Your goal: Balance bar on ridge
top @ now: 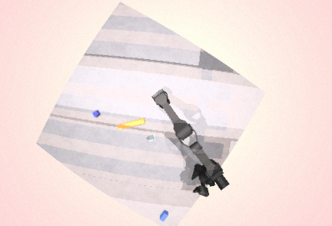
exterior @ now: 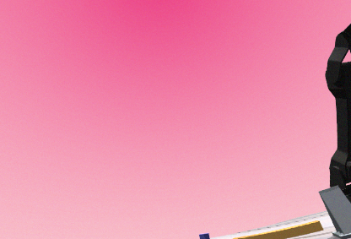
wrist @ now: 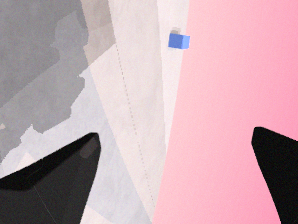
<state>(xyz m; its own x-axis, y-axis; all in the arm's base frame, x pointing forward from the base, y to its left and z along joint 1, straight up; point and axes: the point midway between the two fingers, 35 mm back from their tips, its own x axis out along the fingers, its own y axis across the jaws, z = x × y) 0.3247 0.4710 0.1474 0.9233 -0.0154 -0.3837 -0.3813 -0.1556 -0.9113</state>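
Now: gripper tip 9 cm past the orange bar, 54 cm to the left of it and 13 cm above it. The rest, counted from my gripper tip: blue cube (2 cm behind, 79 cm to the right, 12 cm below).
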